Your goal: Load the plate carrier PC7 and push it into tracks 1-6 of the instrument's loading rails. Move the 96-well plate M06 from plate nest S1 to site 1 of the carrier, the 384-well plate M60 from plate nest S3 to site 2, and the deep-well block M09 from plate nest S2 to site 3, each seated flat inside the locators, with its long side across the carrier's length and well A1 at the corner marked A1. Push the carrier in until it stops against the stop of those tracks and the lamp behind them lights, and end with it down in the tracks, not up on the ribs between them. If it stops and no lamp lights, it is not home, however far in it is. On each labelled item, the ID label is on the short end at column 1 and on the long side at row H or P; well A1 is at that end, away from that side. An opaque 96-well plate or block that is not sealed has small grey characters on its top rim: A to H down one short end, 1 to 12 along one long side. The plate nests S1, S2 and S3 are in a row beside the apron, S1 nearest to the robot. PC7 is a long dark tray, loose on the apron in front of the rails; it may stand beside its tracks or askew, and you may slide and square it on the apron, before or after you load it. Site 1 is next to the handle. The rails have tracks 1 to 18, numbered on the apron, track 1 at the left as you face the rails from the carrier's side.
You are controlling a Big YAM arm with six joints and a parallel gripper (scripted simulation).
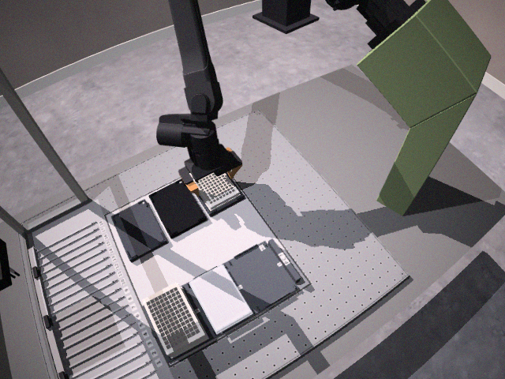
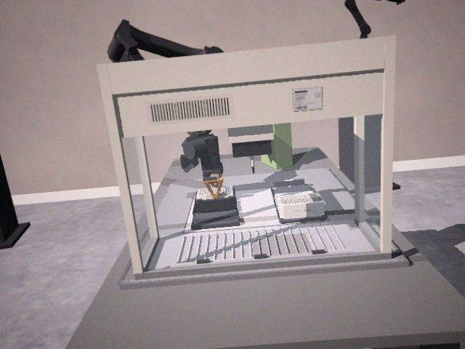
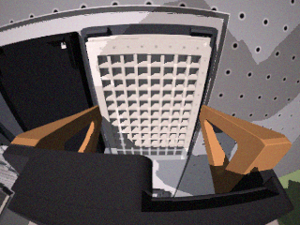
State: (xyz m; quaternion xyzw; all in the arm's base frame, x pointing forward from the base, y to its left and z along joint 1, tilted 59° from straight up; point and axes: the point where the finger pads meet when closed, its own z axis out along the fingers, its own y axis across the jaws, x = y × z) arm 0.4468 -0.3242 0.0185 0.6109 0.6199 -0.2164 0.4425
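Now: hand 20 mm above the dark nest S1. Round my hand: nest S2: 110 mm ahead, 20 mm to the right, 20 mm below; then dark carrier PC7: 240 mm to the left, 170 mm ahead, 10 mm below; then dark nest S3: 220 mm ahead, 30 mm to the right, 20 mm below.
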